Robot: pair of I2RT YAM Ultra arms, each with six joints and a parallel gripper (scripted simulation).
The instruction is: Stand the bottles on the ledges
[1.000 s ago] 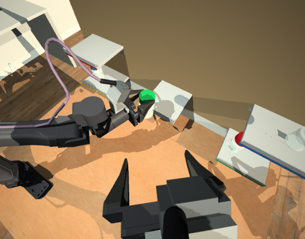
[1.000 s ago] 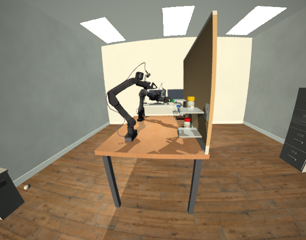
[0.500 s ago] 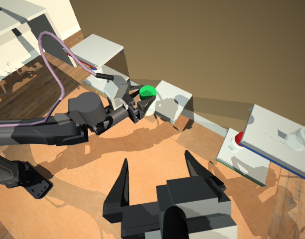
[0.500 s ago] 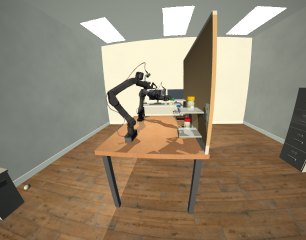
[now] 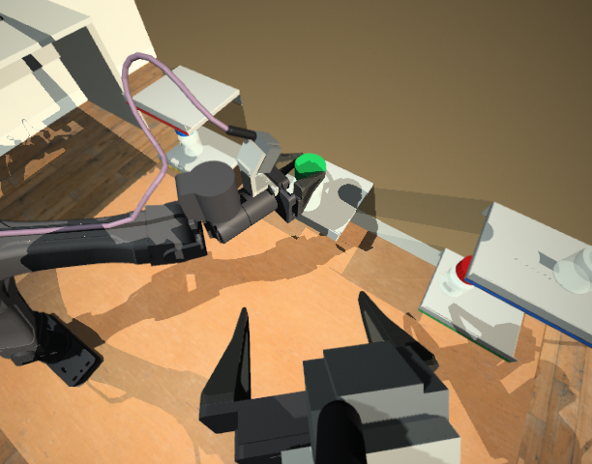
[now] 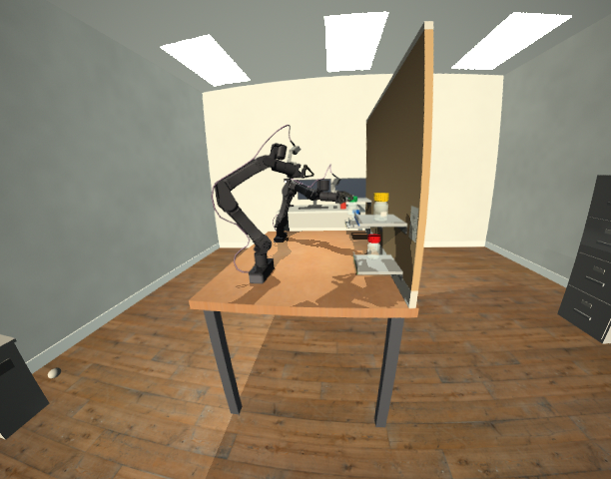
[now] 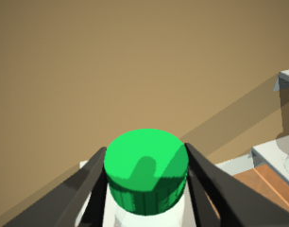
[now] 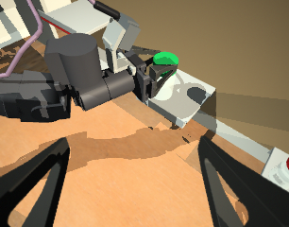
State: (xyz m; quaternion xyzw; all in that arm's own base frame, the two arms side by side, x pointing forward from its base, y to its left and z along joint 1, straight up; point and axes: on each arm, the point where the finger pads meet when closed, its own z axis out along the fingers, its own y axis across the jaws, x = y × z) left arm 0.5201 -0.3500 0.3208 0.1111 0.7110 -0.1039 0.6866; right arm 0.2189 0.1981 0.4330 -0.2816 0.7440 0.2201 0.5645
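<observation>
My left hand is 50 mm above the green-capped bottle. Round my left hand: yellow-capped bottle (30 mm ahead, 450 mm to the right); red-capped bottle (40 mm ahead, 350 mm to the right, 190 mm below); brown wall (170 mm ahead, 30 mm to the right, 110 mm above).
Right now my right hand is 260 mm short of the green-capped bottle, 190 mm above it and 120 mm to the right of it. Also, from my right hand: yellow-capped bottle (340 mm to the right, 290 mm ahead, 140 mm below); then red-capped bottle (330 mm below, 290 mm ahead, 230 mm to the right); then brown wall (430 mm ahead, 90 mm to the left, 30 mm below).
</observation>
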